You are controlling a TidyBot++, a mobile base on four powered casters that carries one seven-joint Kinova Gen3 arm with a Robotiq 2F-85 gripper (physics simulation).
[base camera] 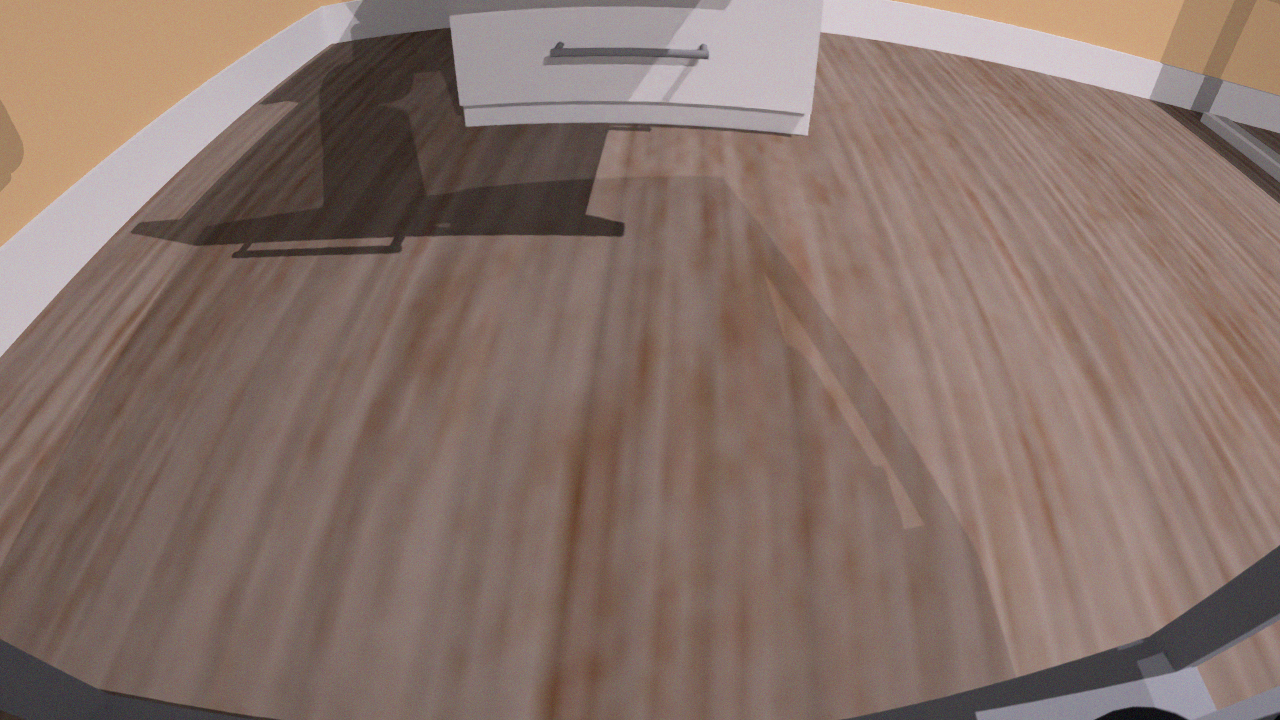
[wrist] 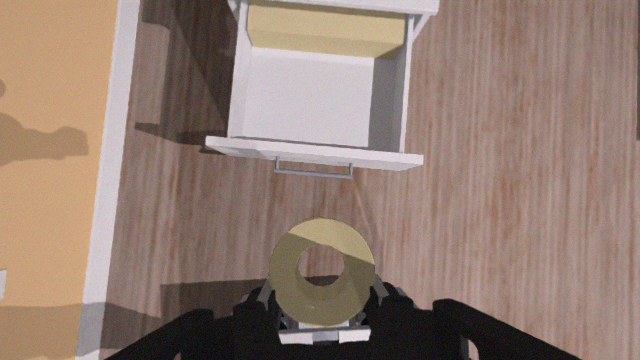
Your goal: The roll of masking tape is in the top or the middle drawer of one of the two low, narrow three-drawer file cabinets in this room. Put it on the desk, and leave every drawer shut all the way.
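My gripper [wrist: 322, 293] is shut on the roll of masking tape [wrist: 322, 231], a tan ring held flat between the fingers. Both are in front of and above an open drawer [wrist: 310, 100], outside its front panel. The drawer's grey bar handle [wrist: 314, 174] faces the gripper. The white file cabinet [wrist: 350, 6] shows at the top of the wrist view. In the base view, the cabinet's lowest drawer front [base camera: 716, 85] is shut. Which level the open drawer is on is hard to tell. The desk and the other cabinet cannot be made out.
A tan block [wrist: 327, 30] lies across the back of the open drawer. An orange wall [wrist: 50, 210] with a white baseboard [wrist: 107, 175] [base camera: 161, 170] runs along the left. Wood floor [base camera: 626, 402] lies before the cabinet. A grey bar [base camera: 1244, 147] lies low at the right edge.
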